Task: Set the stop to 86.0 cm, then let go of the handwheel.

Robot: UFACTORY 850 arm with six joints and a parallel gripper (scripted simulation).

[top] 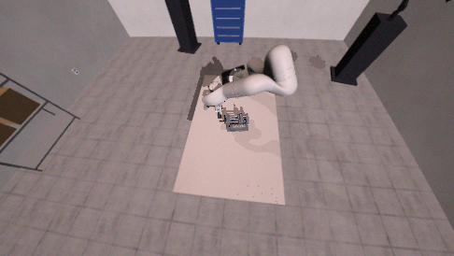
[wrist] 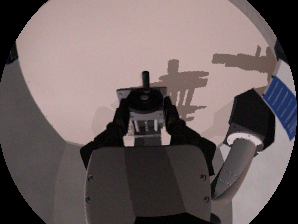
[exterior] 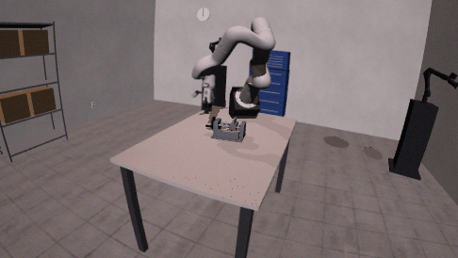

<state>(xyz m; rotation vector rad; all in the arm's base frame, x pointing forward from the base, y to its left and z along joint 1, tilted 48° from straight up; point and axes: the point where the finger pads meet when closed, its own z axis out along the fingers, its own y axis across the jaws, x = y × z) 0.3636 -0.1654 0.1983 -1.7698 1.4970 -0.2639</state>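
The thin dark lever lies 110 mm below my hand and 10 mm to the left of it.
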